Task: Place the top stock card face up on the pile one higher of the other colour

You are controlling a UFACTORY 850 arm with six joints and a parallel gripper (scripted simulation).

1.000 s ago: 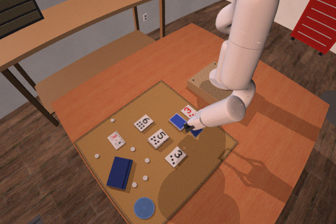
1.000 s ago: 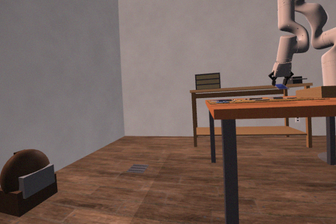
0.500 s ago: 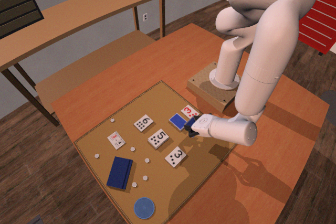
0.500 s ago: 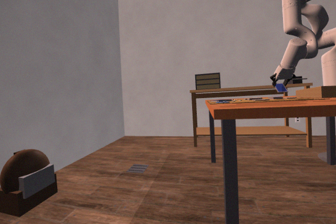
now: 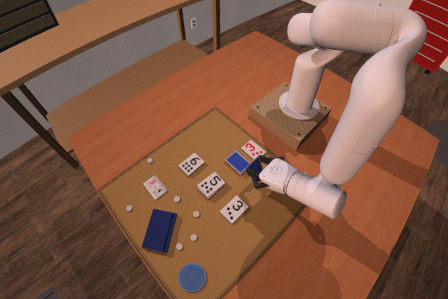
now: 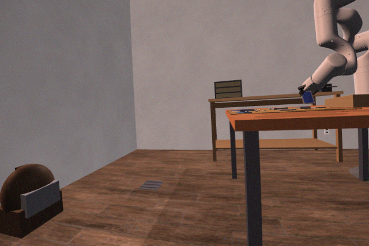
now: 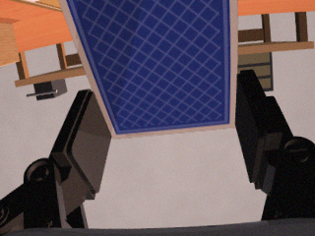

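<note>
Right now my hand is 30 mm above the red 5 card. Also, from my hand: red 3 card (100 mm behind, 70 mm to the right, 100 mm below); black 5 card (130 mm ahead, 110 mm to the right, 90 mm below); black 3 card (150 mm ahead, 20 mm to the left, 100 mm below).
</note>
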